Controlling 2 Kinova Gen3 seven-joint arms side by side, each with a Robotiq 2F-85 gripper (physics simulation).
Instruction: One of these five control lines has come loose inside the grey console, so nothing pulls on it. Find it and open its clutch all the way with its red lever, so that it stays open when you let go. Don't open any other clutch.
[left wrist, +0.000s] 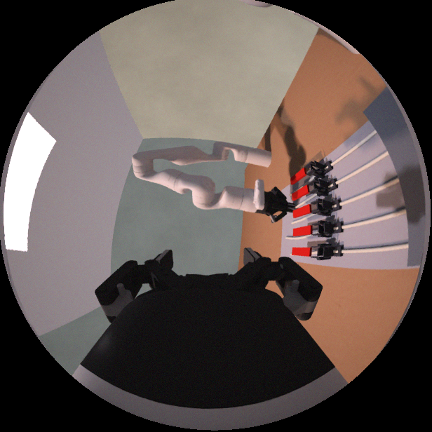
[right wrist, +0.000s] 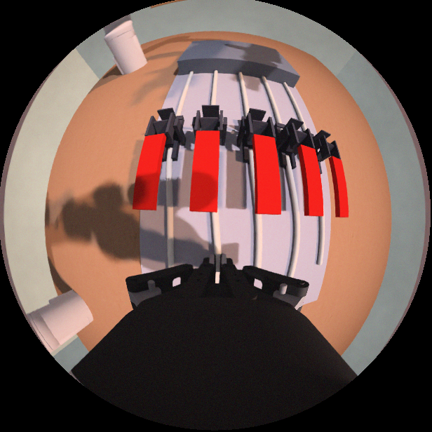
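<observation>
Five pale control lines run from the grey console (left wrist: 392, 117) (right wrist: 235, 66) through black clutches, each with a red lever. In the right wrist view the levers, from left to right, are the first (right wrist: 150, 172), second (right wrist: 205, 170), third (right wrist: 267, 175), fourth (right wrist: 311, 180) and fifth (right wrist: 339, 187). All five lie in a similar position along their lines. My right gripper (right wrist: 217, 261) (left wrist: 294, 208) is shut on the second control line from the left (right wrist: 215, 232), beyond the free end of its lever. My left gripper (left wrist: 207, 257) is open and empty, away from the clutches.
The clutches stand side by side on a pale board (left wrist: 360, 259) (right wrist: 310, 250) on the orange-brown table (left wrist: 350, 310) (right wrist: 360, 200). The white right arm (left wrist: 200, 192) reaches to the board in the left wrist view. White arm parts (right wrist: 127, 50) show at the left edge of the right wrist view.
</observation>
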